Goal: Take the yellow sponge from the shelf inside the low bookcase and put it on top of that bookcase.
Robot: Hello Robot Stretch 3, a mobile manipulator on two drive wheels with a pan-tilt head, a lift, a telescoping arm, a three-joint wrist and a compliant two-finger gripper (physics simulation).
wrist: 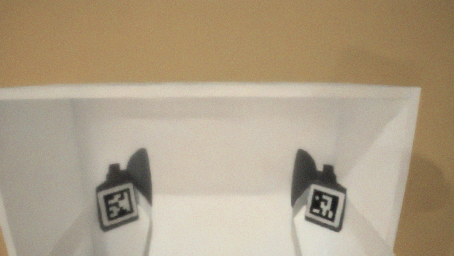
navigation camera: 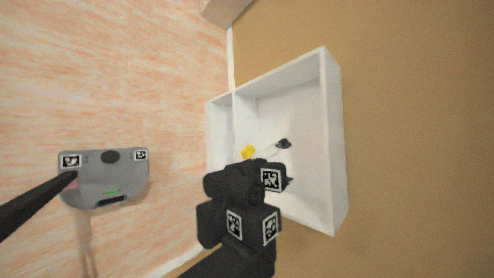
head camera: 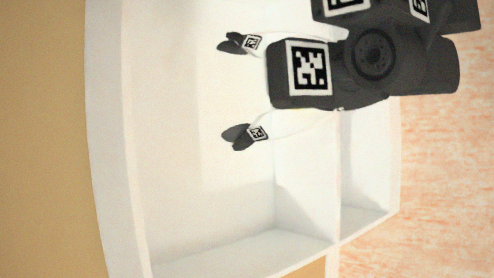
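Pixels of known places: gripper, fingertip midpoint: (wrist: 221, 169) (navigation camera: 288, 160) (head camera: 225, 91); robot's base, link origin: (navigation camera: 110, 156).
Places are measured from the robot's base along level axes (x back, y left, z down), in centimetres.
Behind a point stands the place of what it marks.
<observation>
The yellow sponge (navigation camera: 248, 151) @[x 2.7, y -73.3, z -49.7 cm] lies on the inner shelf of the white bookcase (head camera: 102, 125) @[x -1.8, y -78.5, z -106.0 cm] (navigation camera: 337, 150) @[x 1.3, y -78.0, z -106.0 cm] (wrist: 210, 91) @[x -0.5, y -65.1, z -105.0 cm], beside the gripper body in the navigation view. In the head view the gripper hides nearly all of it, and it does not show in the wrist view. My gripper (head camera: 235, 90) @[x 1.7, y -41.8, z -100.5 cm] (navigation camera: 286, 161) @[x 1.7, y -41.8, z -100.5 cm] (wrist: 221, 169) @[x 1.7, y -41.8, z -100.5 cm] is open, with its fingertips wide apart and no object between them. The fingertips are at the upper compartment, between the shelf and the top board, higher than the sponge.
The bookcase's side panels (head camera: 240, 255) @[x -42.1, y -81.7, z -69.2 cm] (navigation camera: 280, 75) @[x -42.2, y -71.0, z -81.6 cm] bound the compartment. The tan wall (head camera: 45, 140) @[x -4.3, y -96.8, z -117.0 cm] (navigation camera: 415, 140) @[x -2.0, y -96.8, z -131.0 cm] (wrist: 225, 40) @[x 2.0, y -96.7, z -117.7 cm] stands behind it. The robot's grey base (navigation camera: 107, 175) @[x 9.5, y 1.4, z -16.0 cm] is on the pinkish floor (head camera: 440, 165) @[x -24.4, y -47.6, z -0.1 cm] (navigation camera: 150, 75) @[x -58.2, y -22.8, z 0.0 cm]. Another pale piece of furniture (navigation camera: 222, 11) @[x -129.2, y -79.6, z -17.6 cm] shows at the navigation view's top edge.
</observation>
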